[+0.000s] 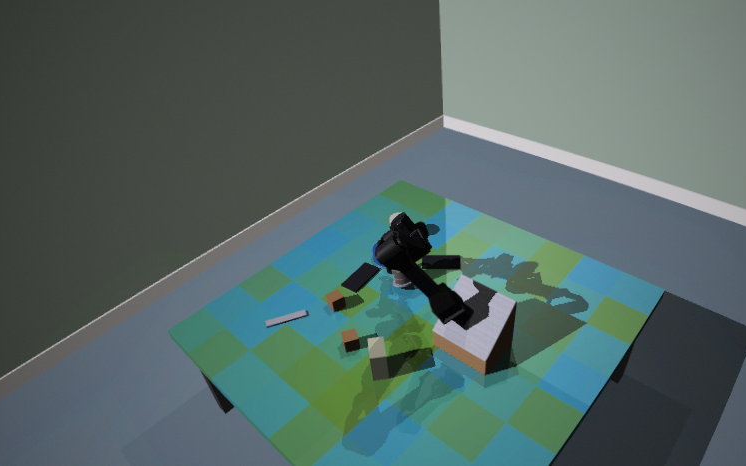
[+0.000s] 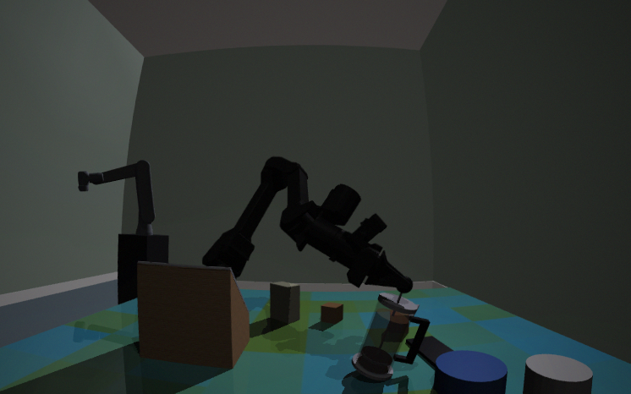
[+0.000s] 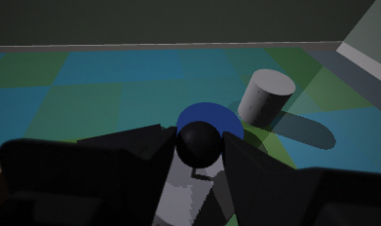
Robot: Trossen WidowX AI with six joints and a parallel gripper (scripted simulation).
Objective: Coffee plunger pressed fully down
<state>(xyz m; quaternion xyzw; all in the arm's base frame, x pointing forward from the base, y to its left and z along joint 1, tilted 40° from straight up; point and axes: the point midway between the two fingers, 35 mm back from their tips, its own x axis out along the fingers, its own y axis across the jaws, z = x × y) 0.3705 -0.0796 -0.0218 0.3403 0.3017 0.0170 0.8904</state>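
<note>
Right now my gripper tip is 2 cm past the glass coffee press, 1 cm to the right of it and 9 cm above it. Also, from my gripper tip: pale block: 29 cm behind, 34 cm to the left, 13 cm below; blue cylinder: 11 cm ahead, 5 cm to the right, 16 cm below.
</note>
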